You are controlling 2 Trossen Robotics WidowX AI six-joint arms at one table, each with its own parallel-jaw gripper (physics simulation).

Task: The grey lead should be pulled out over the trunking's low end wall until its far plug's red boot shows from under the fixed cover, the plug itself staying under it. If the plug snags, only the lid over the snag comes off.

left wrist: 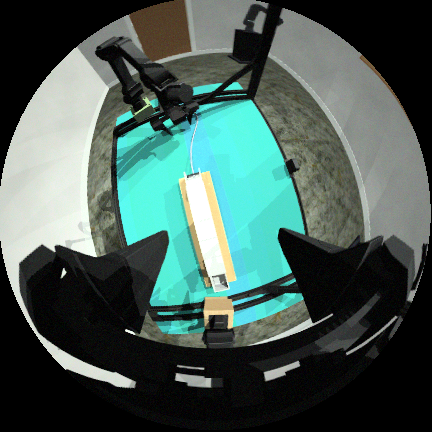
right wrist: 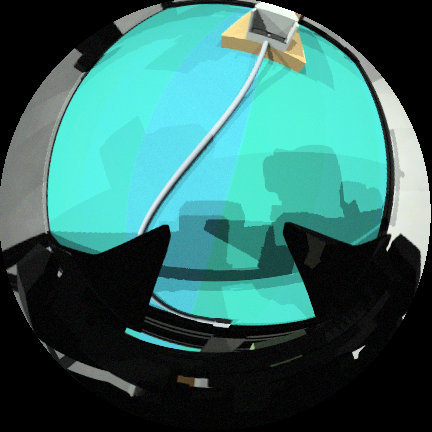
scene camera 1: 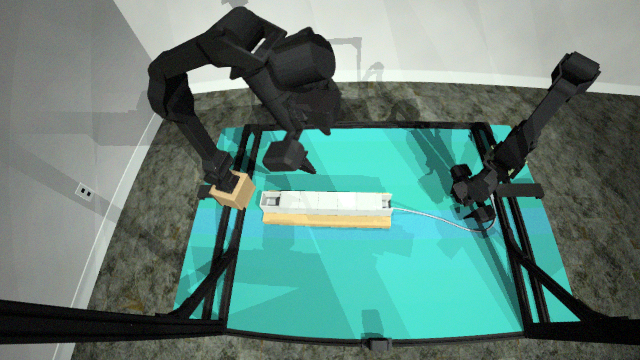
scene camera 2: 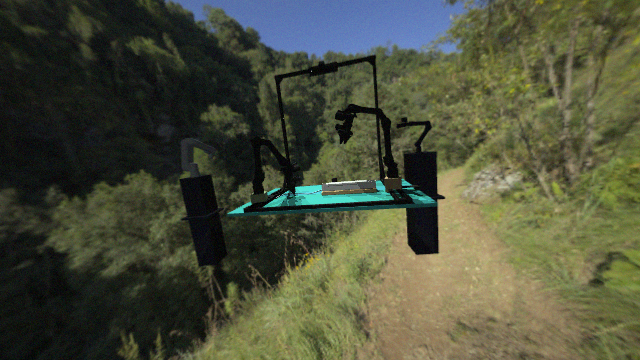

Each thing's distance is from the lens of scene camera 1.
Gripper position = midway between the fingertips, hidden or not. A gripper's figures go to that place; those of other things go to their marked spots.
left gripper (scene camera 1: 321,153): 0.48 m
right gripper (scene camera 1: 457,205): 0.87 m
